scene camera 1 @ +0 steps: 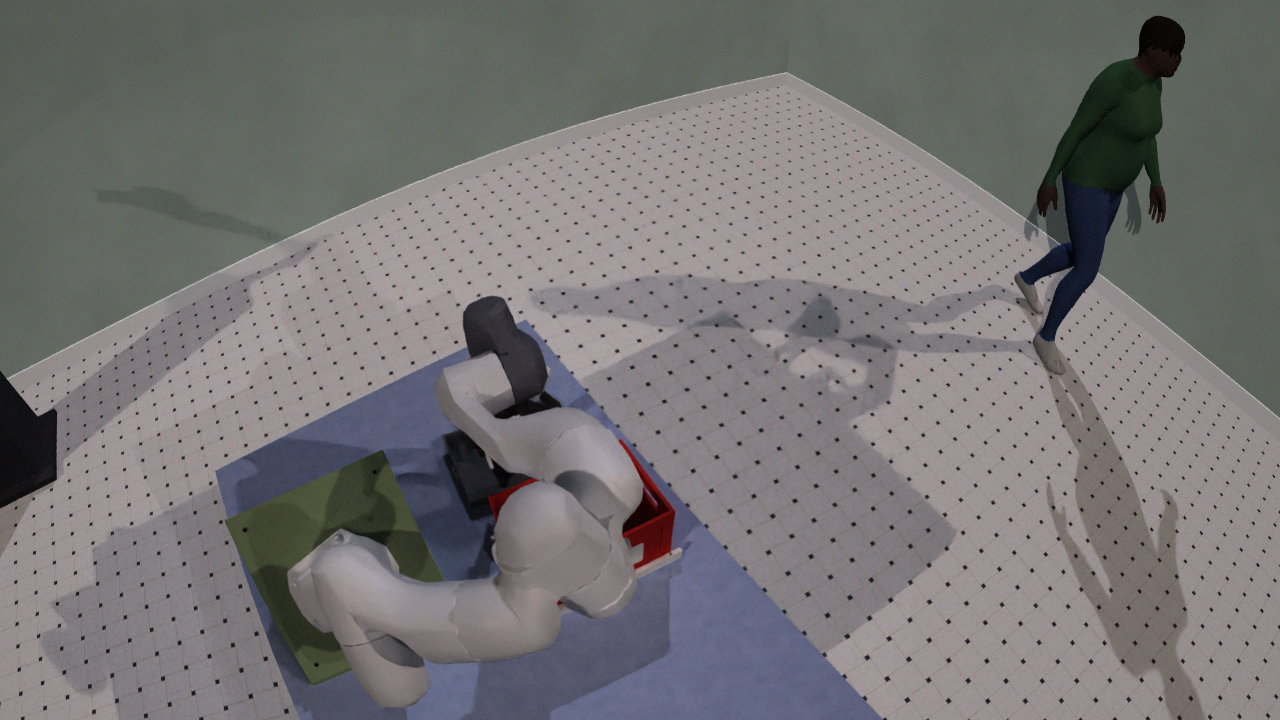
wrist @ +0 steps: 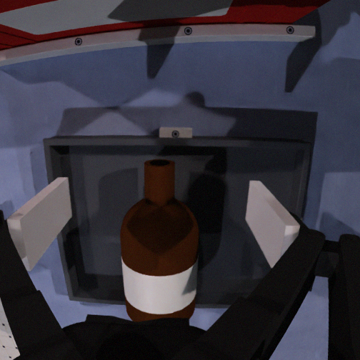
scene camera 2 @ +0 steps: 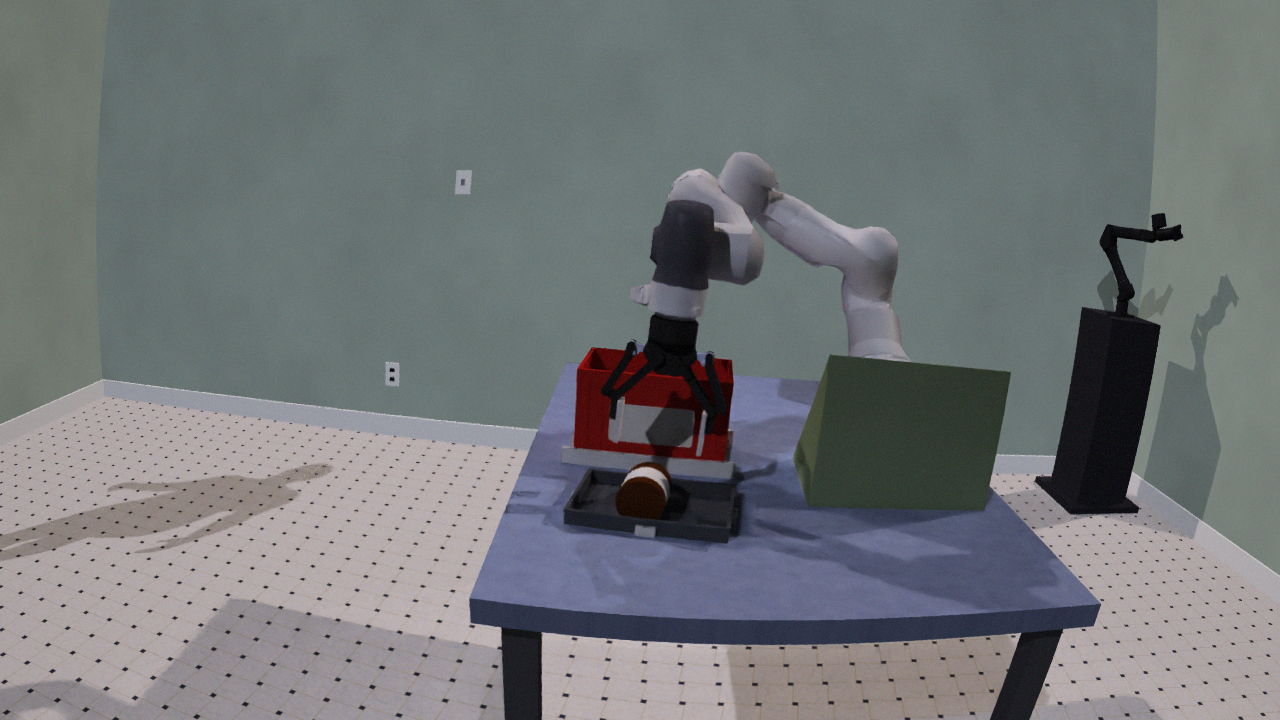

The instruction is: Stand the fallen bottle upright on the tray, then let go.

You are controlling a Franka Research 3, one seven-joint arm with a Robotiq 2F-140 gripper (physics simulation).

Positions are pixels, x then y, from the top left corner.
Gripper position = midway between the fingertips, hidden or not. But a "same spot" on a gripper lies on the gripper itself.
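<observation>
The gripper is visible in the wrist view (157, 198), in scene camera 1 and in scene camera 2. On the gripper, (scene camera 1: 531, 407) and (scene camera 2: 645, 364) are the same spot.
</observation>
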